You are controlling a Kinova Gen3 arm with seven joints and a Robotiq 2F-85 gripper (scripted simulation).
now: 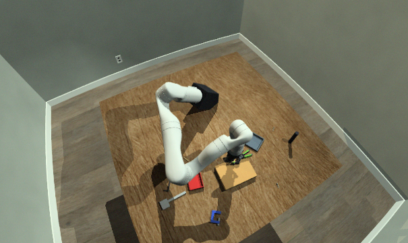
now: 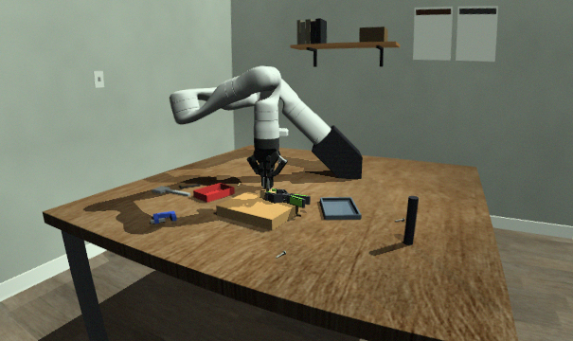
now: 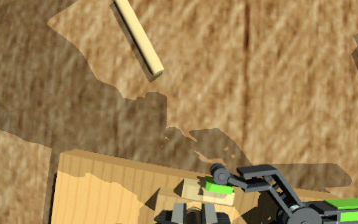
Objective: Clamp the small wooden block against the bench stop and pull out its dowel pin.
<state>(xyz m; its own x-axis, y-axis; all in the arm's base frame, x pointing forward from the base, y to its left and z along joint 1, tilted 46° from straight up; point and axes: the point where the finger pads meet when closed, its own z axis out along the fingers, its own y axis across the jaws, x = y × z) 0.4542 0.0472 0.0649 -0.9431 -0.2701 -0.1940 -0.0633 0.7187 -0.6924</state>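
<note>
My gripper is now 2 cm above the dowel pin. Also, from my hand: thin pale stick (12 cm behind, 8 cm below, 5 cm to the right); small wooden block (4 cm below); tan bench board (6 cm below, 6 cm ahead).
</note>
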